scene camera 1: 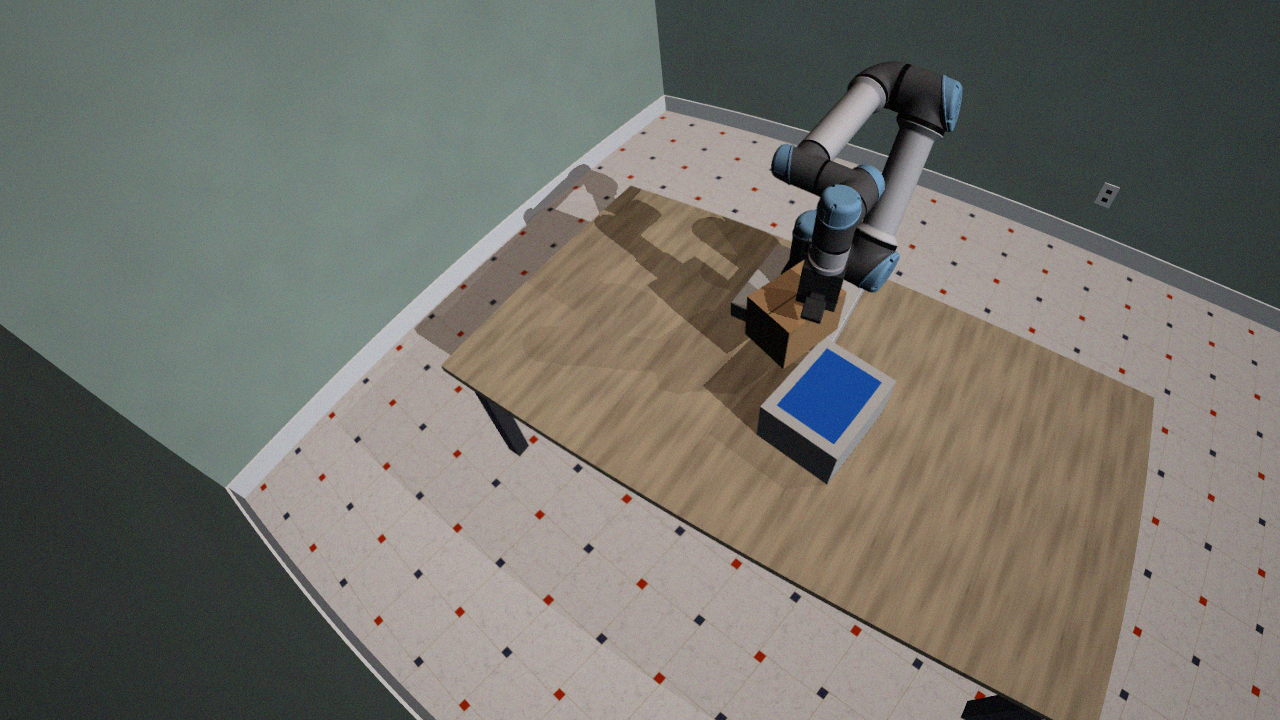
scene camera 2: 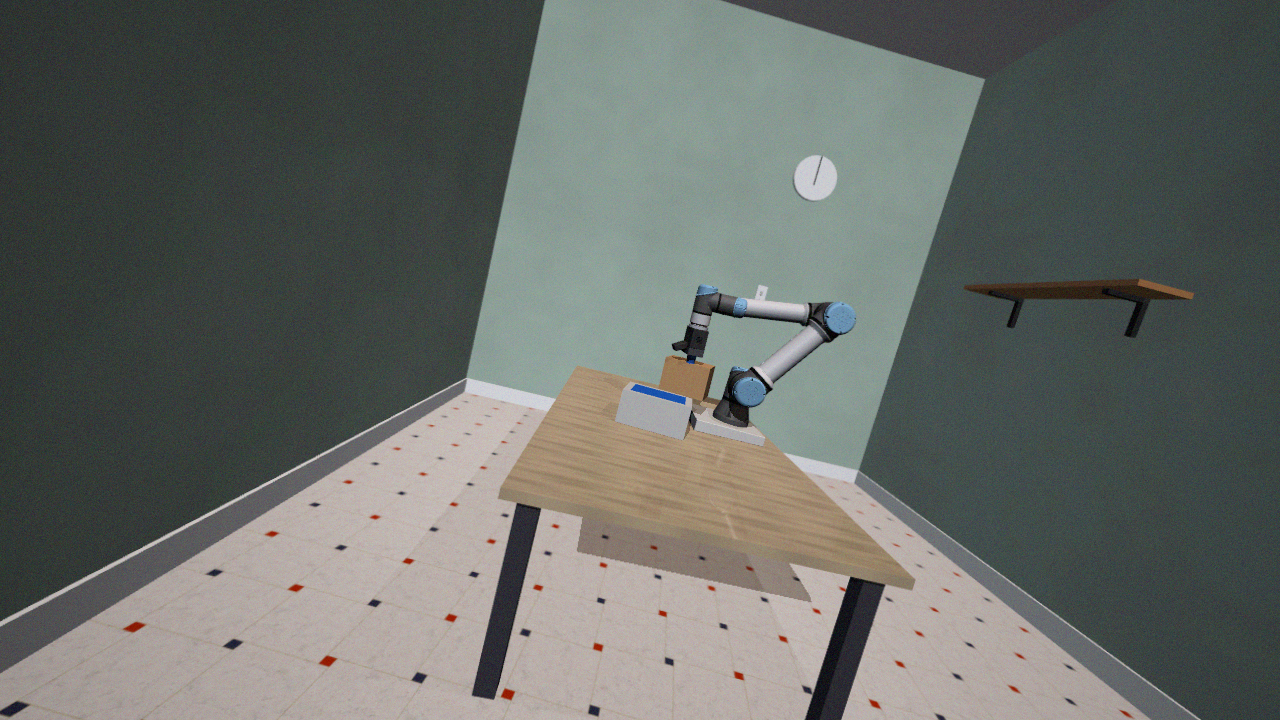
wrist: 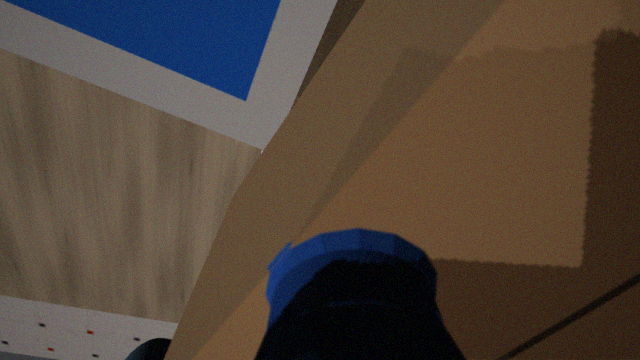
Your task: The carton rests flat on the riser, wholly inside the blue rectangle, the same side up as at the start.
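Seen in the pictures: hand, tool point: (scene camera 2: 688, 365) (wrist: 346, 243); arm's base, link origin: (scene camera 2: 729, 420).
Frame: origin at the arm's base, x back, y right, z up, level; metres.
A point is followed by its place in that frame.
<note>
The brown carton (scene camera 1: 775, 306) {z 0.207, x -0.290, y 0.028 m} (scene camera 2: 687, 376) {z 0.154, x -0.263, y -0.070 m} (wrist: 469, 147) {z 0.206, x -0.294, y -0.039 m} hangs in the air just behind the grey riser (scene camera 1: 810, 445) {z 0.063, x -0.507, y -0.121 m} (scene camera 2: 652, 415) {z 0.015, x -0.414, y -0.226 m} (wrist: 178, 101) {z 0.077, x -0.256, y -0.136 m}, above the table and clear of it. The suction cup (scene camera 1: 816, 310) {z 0.194, x -0.262, y -0.053 m} (scene camera 2: 690, 359) (wrist: 348, 251) sits pressed on the carton's top face and holds it. The blue rectangle (scene camera 1: 829, 395) {z 0.078, x -0.384, y -0.131 m} (scene camera 2: 657, 392) {z 0.077, x -0.380, y -0.113 m} (wrist: 178, 31) {z 0.078, x -0.292, y -0.130 m} on the riser's top is bare. In the wrist view the carton's edge overlaps one corner of the riser's rim.
The wooden table (scene camera 1: 985, 502) {z -0.043, x -0.464, y -0.548 m} (scene camera 2: 680, 483) {z -0.043, x -0.446, y -0.674 m} (wrist: 111, 201) {z -0.043, x -0.092, y -0.285 m} bears the riser and the arm's base (scene camera 2: 733, 410) {z 0.057, x -0.027, y -0.058 m} on a pale plate behind the riser. A wall shelf (scene camera 2: 1073, 289) hangs far to the right. Tiled floor lies all around.
</note>
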